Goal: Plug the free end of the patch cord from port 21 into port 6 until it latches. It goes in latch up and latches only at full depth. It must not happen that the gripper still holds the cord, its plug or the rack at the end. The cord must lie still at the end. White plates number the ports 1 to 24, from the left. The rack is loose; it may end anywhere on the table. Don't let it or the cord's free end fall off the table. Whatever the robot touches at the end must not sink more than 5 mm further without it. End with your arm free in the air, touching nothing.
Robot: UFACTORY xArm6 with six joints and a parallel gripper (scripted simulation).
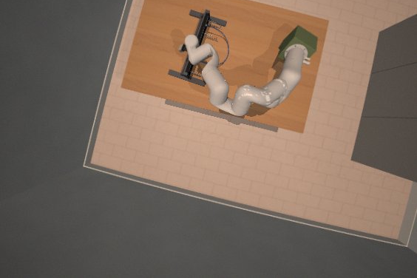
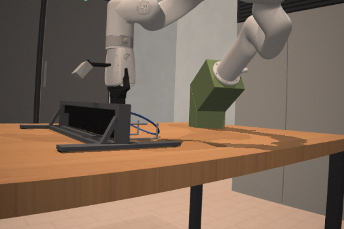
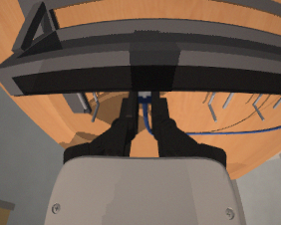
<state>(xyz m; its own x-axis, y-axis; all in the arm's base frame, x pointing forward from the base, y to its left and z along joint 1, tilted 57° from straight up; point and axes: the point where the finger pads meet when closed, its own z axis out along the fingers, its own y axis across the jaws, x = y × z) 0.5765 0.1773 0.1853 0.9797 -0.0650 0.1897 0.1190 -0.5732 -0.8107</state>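
Right now the plug is 20 mm ahead of my hand and 10 mm below it.
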